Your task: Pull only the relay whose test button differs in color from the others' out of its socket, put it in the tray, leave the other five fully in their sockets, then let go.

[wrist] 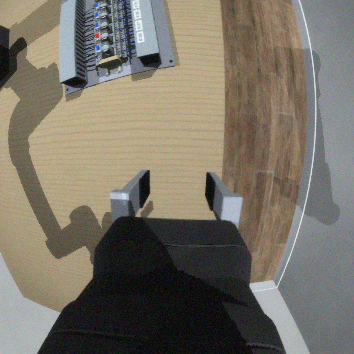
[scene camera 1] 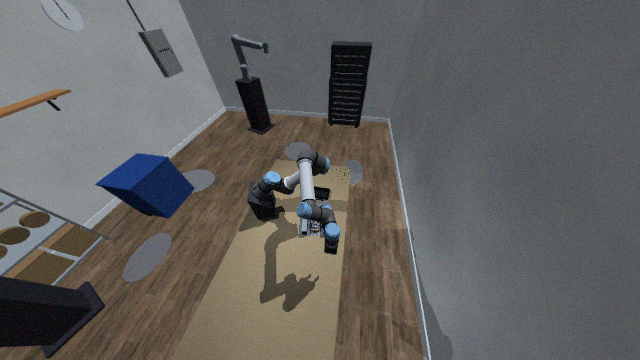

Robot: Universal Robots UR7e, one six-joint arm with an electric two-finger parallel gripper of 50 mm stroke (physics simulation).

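Places are measured from the arm's base along level axes (x up, y right, z ahead), in metres.
Where they show: gripper, between the fingertips: (wrist: 177, 182); arm's base, origin of its link: (scene camera 1: 260, 191).
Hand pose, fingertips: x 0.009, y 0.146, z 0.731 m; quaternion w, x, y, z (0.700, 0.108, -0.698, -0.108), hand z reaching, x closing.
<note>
Things, the pixels of their top centre, and the offset from my fingertips. "spot": a spot on its surface instead. Level surfaces: height alone.
- grey panel, centre of its top: (wrist: 108, 21) (scene camera 1: 315, 217) dx -0.225, dy -0.258, dz -0.266 m
- relay, centre of its top: (wrist: 100, 33) dx -0.166, dy -0.191, dz -0.231 m
- black tray, a spot on its surface: (scene camera 1: 322, 193) spot: dx -0.232, dy -0.526, dz -0.341 m
- tan block, centre of its top: (wrist: 107, 59) dx -0.195, dy -0.146, dz -0.207 m
- wooden table, height of its surface: dx -0.236 m
A grey panel (scene camera 1: 303, 231) (wrist: 120, 75) lies on the table, at the upper left in the wrist view. Its relays stand in a row; one relay (wrist: 105, 36) has a red test button, and the neighbouring ones that show have blue buttons. The red-button relay appears seated in the row; the row's far end is cut off at the wrist view's top edge. The black tray (scene camera 1: 322, 193) lies behind the panel in the scene view. My gripper (wrist: 177, 182) is open and empty, above the table and to the side of the panel. Its fingertips are too small to make out in the scene view.
Raised grey ducts (wrist: 73, 45) (wrist: 144, 32) flank the relay row. A tan block (wrist: 109, 61) stands at its near end. The wooden table (scene camera 1: 270, 320) (wrist: 190, 120) ends at the right, above a brown floor. A blue box (scene camera 1: 145, 182) shows left of the table.
</note>
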